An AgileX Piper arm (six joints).
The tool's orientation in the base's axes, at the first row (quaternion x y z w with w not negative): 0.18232 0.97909 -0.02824 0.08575
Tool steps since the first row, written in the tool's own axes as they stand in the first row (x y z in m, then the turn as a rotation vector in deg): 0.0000 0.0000 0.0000 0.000 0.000 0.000; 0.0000 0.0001 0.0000 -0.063 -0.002 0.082; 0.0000 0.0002 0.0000 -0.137 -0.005 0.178; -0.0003 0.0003 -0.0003 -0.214 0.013 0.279; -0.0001 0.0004 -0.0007 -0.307 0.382 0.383; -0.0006 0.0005 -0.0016 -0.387 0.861 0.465; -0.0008 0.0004 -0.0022 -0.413 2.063 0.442; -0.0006 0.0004 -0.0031 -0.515 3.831 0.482; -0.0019 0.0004 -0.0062 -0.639 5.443 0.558; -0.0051 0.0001 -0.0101 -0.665 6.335 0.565; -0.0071 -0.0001 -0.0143 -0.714 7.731 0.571; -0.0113 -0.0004 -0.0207 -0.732 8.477 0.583
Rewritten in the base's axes. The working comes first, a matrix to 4 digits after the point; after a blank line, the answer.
The tool's axes in the first row as the columns of a matrix, in the base's axes (used below as rounded here):
-0.9188 0.3619 0.1576
0.3522 0.9319 -0.0866
-0.1782 -0.0240 -0.9837

0.0000 0.0000 0.0000 0.000 0.000 0.000; 0.0000 0.0001 0.0000 0.070 -0.031 -0.069; 0.0001 0.0002 0.0000 0.152 -0.068 -0.151; 0.0003 0.0002 0.0003 0.245 -0.087 -0.237; 0.0001 0.0004 0.0007 0.481 0.215 -0.331; 0.0005 0.0004 0.0017 0.740 0.626 -0.409; 0.0005 0.0003 0.0023 1.196 1.739 -0.411; 0.0002 0.0004 0.0031 1.936 3.347 -0.474; 0.0009 0.0002 0.0064 2.645 4.799 -0.566; 0.0031 -0.0008 0.0108 2.993 5.620 -0.589; 0.0042 -0.0014 0.0153 3.544 6.904 -0.620; 0.0070 -0.0026 0.0224 3.832 7.591 -0.647
